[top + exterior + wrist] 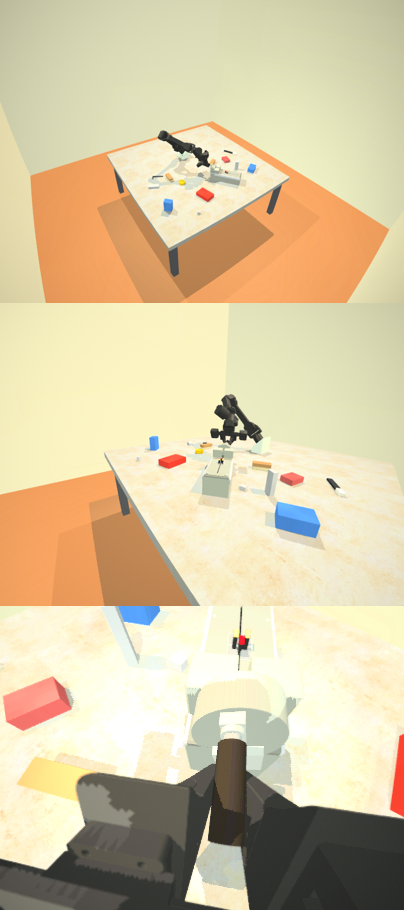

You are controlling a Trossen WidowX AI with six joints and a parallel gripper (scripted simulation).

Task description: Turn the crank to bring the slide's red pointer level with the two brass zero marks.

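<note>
My gripper tip is 1 cm below the crank. Also, from my gripper tip: brown crank handle 2 cm above, 1 cm to the right, 1 cm behind; red pointer 13 cm ahead, 9 cm to the left, 1 cm below; yellow disc 26 cm to the right, 8 cm below, 3 cm behind.
</note>
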